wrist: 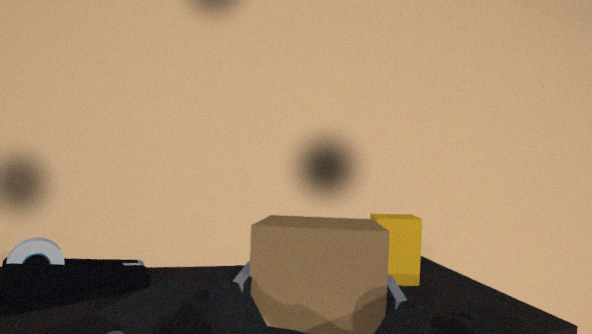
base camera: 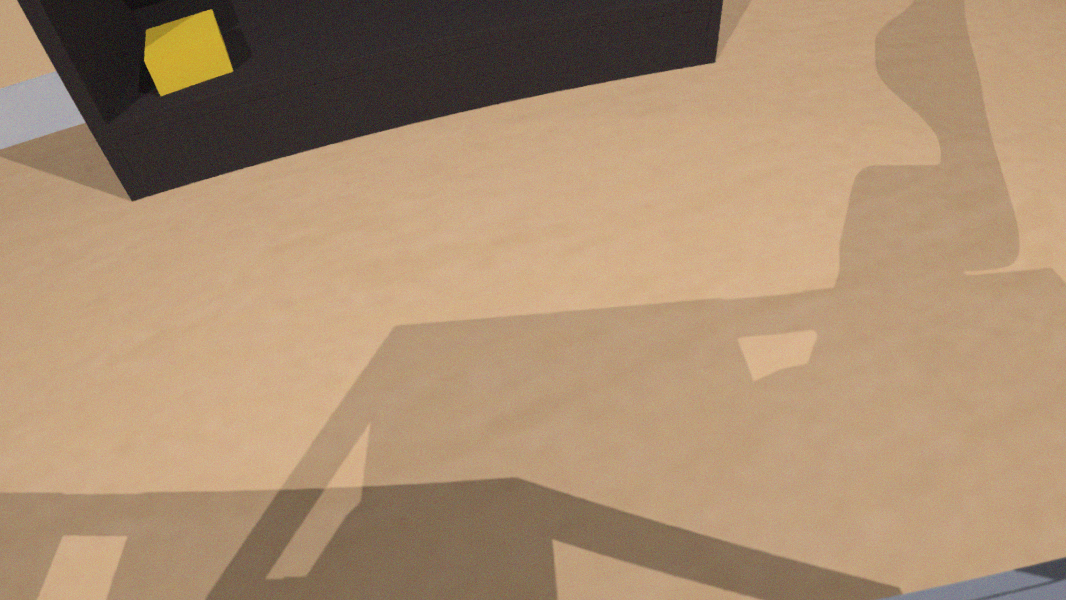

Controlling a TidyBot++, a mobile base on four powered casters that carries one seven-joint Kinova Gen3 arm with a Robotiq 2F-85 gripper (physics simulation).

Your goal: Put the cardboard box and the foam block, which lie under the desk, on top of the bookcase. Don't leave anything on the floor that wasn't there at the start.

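Frame: origin at the arm's base, x down, y left, z ahead, level; metres.
Seen in the pictures: gripper, fingertip midpoint: (wrist: 317, 286).
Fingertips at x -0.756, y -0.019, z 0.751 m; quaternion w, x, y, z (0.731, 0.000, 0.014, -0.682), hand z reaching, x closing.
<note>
Offsets run from my fingertips to a thing's top centre. Level surfaces: height alone.
My gripper (wrist: 317, 286) is shut on the cardboard box {dx -0.036, dy +0.000, dz -0.005 m} (wrist: 320, 260), a tan block with a finger on each side, in the lower middle of the wrist view. The dark bookcase (base camera: 447, 78) (wrist: 490, 307) shows its lower front in the base camera and its top in the wrist view. The held box is in front of part of that top, and hides whether it touches it. A yellow block {dx +0.002, dy -0.108, dz +0.268 m} (wrist: 406, 250) stands on the top, behind the box and to its right. Another yellow block {dx +1.007, dy +0.430, dz +0.054 m} (base camera: 190, 55) is low inside the bookcase at the left. I cannot tell which yellow block is the foam block.
A black tape dispenser {dx +0.022, dy +0.284, dz +0.160 m} (wrist: 85, 280) with a white roll {dx +0.022, dy +0.311, dz +0.130 m} (wrist: 37, 246) stands on the bookcase top at the left. A pale skirting strip (base camera: 33, 110) runs left of the bookcase. Shadows lie across the wooden floor {dx +1.152 m} (base camera: 484, 223). Dark blurry spots show in the wrist view.
</note>
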